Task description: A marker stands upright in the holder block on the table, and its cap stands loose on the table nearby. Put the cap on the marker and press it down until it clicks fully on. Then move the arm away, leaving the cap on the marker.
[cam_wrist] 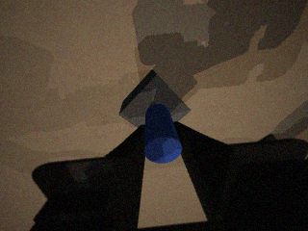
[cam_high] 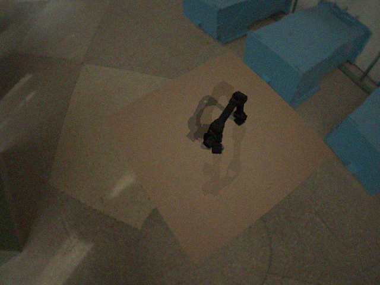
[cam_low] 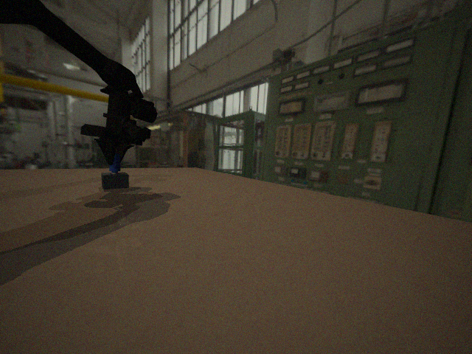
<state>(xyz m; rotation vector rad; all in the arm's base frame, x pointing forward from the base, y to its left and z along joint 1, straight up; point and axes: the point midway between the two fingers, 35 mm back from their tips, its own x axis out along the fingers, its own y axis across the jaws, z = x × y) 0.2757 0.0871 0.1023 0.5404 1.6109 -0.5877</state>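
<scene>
The blue cap lies 10 mm above my gripper tip. Round my gripper tip: dark holder block 50 mm below.
</scene>
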